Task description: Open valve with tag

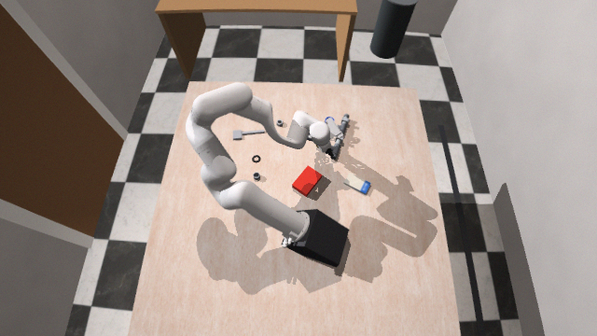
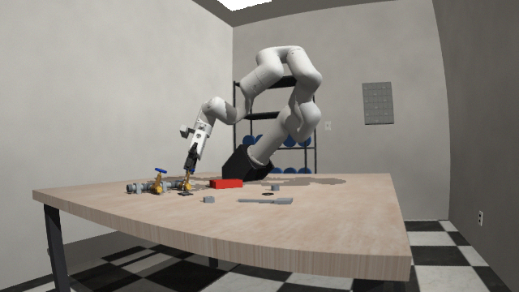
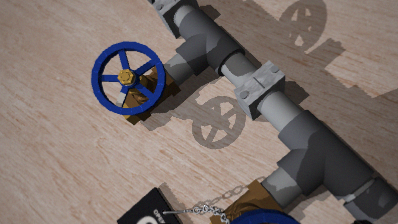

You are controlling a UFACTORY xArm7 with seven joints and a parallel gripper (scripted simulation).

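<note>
Now: hand 80 mm above the black tag, 70 mm short of it and 60 mm to the right of it. Also, from my hand: red block 170 mm behind, 70 mm below, 20 mm to the left; then white box 200 mm to the right, 120 mm behind, 80 mm below; then grey flat tool 390 mm to the left, 80 mm below.
</note>
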